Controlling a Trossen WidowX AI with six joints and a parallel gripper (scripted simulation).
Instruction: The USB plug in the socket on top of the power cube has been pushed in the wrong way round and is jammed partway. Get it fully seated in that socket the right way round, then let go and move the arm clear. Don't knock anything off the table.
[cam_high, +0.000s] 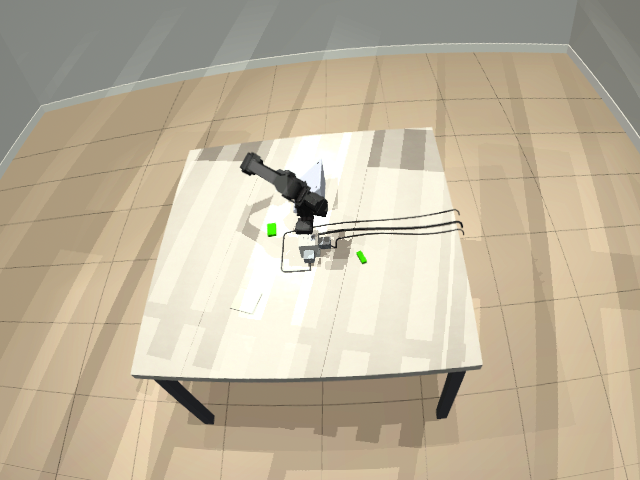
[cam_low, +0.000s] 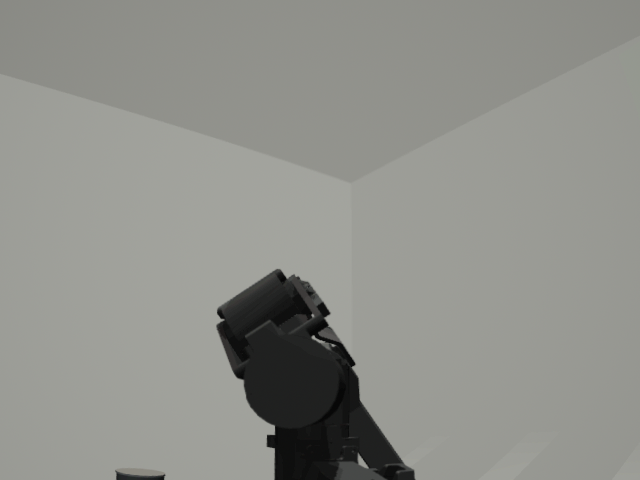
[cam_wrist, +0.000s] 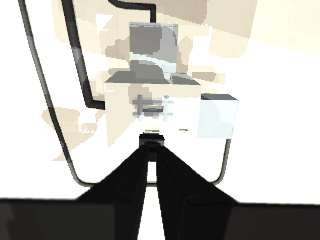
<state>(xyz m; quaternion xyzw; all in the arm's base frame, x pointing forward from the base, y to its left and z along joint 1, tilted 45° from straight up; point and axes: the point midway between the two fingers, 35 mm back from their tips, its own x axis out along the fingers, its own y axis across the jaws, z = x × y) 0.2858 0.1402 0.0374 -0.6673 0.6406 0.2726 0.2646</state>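
My gripper tip is 1 cm above the dark USB plug. Round my gripper tip: white card (25 cm ahead, 24 cm to the right, 13 cm below); then grey socket frame (1 cm to the left, 6 cm below).
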